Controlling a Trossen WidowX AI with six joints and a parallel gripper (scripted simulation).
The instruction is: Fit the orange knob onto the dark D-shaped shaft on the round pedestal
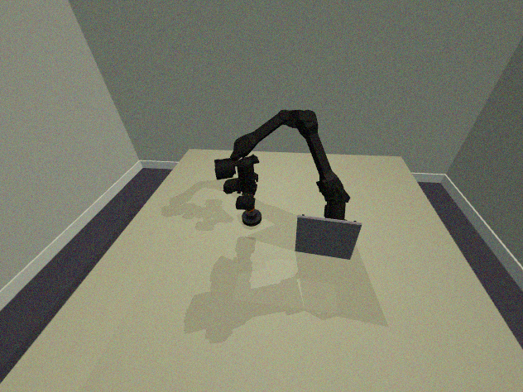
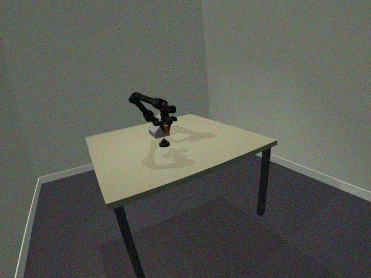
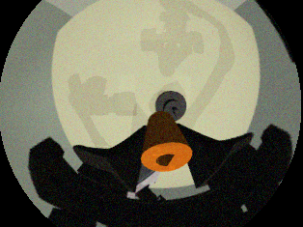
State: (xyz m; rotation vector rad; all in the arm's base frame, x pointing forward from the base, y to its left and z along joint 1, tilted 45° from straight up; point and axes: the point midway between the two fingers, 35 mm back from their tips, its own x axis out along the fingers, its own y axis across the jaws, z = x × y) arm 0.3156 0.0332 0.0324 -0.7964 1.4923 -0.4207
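Now: the round pedestal 10 mm ahead of my gripper tip, 30 mm to the right of it and 80 mm below it. Round my gripper tip: orange knob 20 mm above.
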